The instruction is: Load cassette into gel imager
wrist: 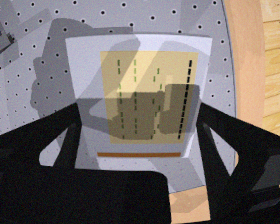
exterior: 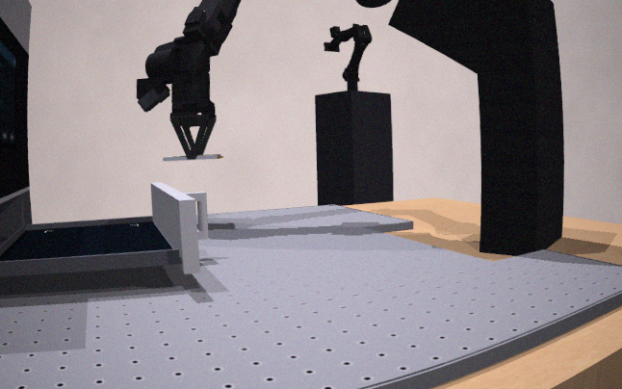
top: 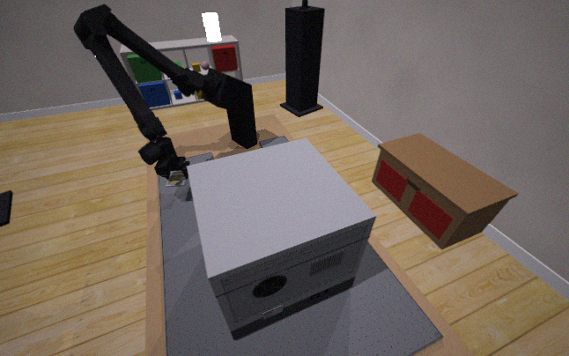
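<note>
The drawer lies 26 cm ahead of my hand, 22 cm to the left of it and 7 cm below it. Also, from my hand: finished cassette: 1 cm behind, 1 cm below.
</note>
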